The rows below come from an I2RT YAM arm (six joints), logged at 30 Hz.
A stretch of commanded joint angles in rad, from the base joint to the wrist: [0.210, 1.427, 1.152, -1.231, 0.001, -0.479]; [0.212, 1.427, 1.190, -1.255, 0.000, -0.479]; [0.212, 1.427, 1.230, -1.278, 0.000, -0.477]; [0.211, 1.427, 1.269, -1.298, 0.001, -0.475]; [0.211, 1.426, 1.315, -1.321, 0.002, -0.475]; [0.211, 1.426, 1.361, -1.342, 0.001, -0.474]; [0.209, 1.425, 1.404, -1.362, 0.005, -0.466]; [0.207, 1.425, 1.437, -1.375, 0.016, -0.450]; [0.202, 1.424, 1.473, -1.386, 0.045, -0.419]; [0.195, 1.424, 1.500, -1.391, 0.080, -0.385]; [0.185, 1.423, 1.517, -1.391, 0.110, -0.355]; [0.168, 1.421, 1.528, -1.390, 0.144, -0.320]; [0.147, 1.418, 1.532, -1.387, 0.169, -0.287]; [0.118, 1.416, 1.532, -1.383, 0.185, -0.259]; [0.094, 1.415, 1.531, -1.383, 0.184, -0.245]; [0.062, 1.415, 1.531, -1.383, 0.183, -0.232]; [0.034, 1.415, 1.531, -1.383, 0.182, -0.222]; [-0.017, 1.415, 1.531, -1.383, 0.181, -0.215]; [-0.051, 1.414, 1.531, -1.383, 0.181, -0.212]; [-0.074, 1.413, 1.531, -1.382, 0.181, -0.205]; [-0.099, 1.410, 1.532, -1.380, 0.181, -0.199]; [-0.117, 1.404, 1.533, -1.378, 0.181, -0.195]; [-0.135, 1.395, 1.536, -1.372, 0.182, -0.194]
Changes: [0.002, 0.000, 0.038, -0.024, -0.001, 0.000]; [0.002, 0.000, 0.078, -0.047, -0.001, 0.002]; [0.001, 0.000, 0.117, -0.067, 0.000, 0.004]; [0.001, -0.001, 0.163, -0.090, 0.001, 0.004]; [0.001, -0.001, 0.209, -0.111, 0.000, 0.005]; [-0.001, -0.002, 0.252, -0.131, 0.004, 0.013]; [-0.003, -0.002, 0.285, -0.144, 0.015, 0.029]; [-0.008, -0.003, 0.321, -0.155, 0.044, 0.060]; [-0.015, -0.003, 0.348, -0.160, 0.079, 0.094]; [-0.025, -0.004, 0.365, -0.160, 0.109, 0.124]; [-0.042, -0.006, 0.376, -0.159, 0.143, 0.159]; [-0.063, -0.009, 0.380, -0.156, 0.168, 0.192]; [-0.092, -0.011, 0.380, -0.152, 0.184, 0.220]; [-0.116, -0.012, 0.379, -0.152, 0.183, 0.234]; [-0.148, -0.012, 0.379, -0.152, 0.182, 0.247]; [-0.176, -0.012, 0.379, -0.152, 0.181, 0.257]; [-0.227, -0.012, 0.379, -0.152, 0.180, 0.264]; [-0.261, -0.013, 0.379, -0.152, 0.180, 0.267]; [-0.284, -0.014, 0.379, -0.151, 0.180, 0.274]; [-0.309, -0.017, 0.380, -0.149, 0.180, 0.280]; [-0.327, -0.023, 0.381, -0.147, 0.180, 0.284]; [-0.345, -0.032, 0.384, -0.141, 0.181, 0.285]
